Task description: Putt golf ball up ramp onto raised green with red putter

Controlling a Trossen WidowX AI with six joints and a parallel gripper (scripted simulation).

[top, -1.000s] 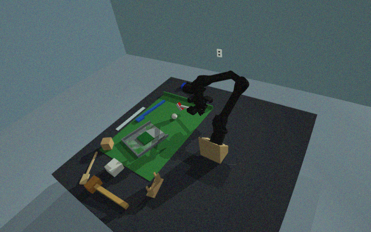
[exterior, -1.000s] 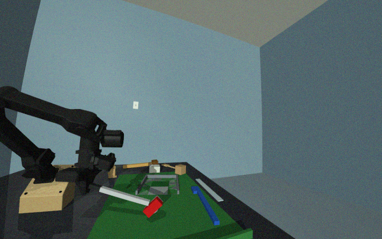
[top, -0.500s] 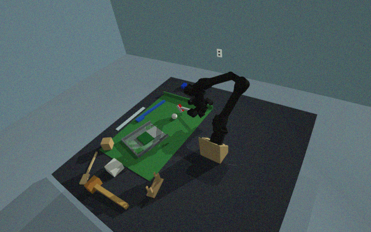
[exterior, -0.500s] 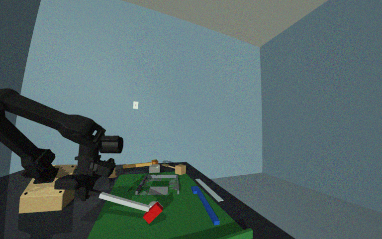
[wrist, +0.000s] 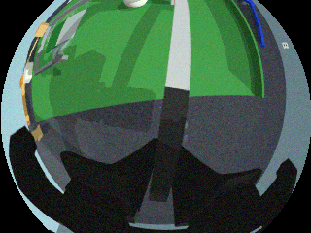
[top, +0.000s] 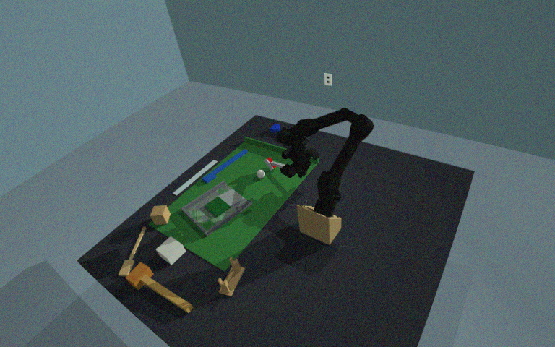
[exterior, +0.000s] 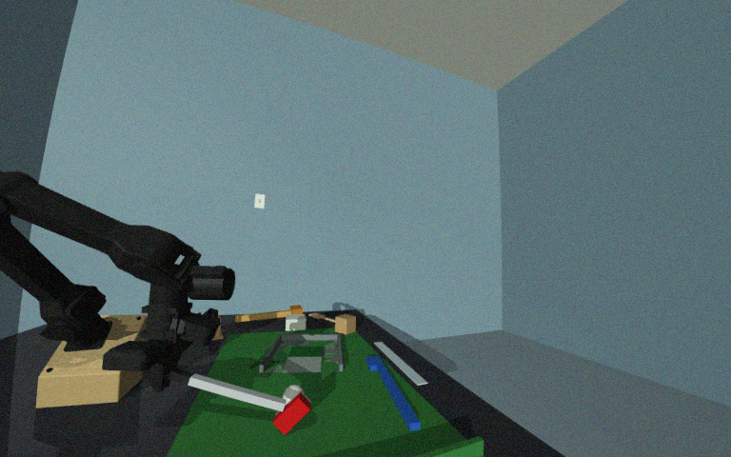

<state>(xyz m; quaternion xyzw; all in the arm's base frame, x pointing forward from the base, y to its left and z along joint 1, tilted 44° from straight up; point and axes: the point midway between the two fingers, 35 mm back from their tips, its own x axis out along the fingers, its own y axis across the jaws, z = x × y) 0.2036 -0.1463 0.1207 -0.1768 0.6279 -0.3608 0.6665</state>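
The red putter lies 120 mm ahead of my gripper tip, 30 mm to the right of it and 10 mm below it. Also, from my gripper tip: white strip: 550 mm ahead, 160 mm to the left, 80 mm below; then white golf ball: 230 mm ahead, 10 mm to the left, 50 mm below; then white block: 290 mm ahead, 560 mm to the left, 50 mm below.
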